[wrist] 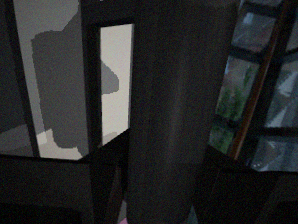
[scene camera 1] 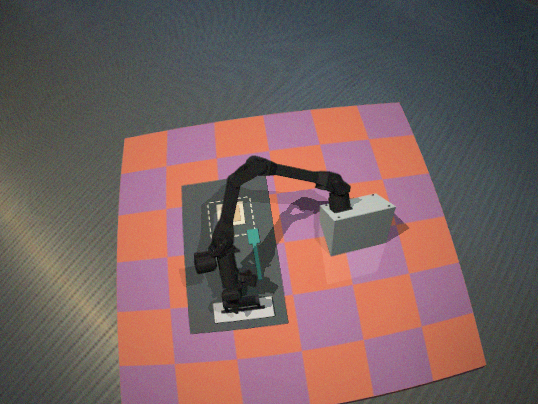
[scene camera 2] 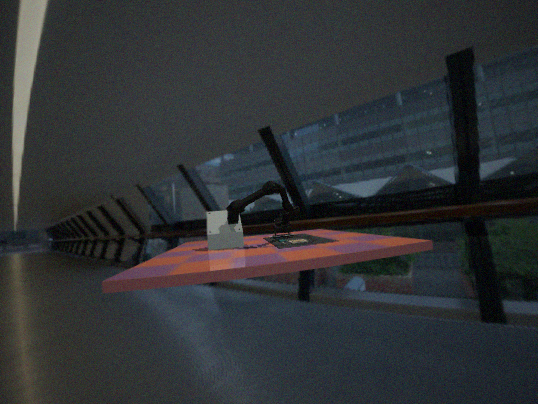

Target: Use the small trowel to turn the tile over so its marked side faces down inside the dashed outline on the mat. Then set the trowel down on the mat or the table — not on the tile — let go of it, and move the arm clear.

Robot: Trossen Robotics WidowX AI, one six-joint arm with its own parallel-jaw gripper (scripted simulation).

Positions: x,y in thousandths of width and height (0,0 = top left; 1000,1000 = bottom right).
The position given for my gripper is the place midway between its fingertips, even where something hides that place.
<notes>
I see my gripper (scene camera 1: 441,774) and a dark mat (scene camera 1: 378,719).
My gripper also shows in the wrist view (wrist: 529,600).
</notes>
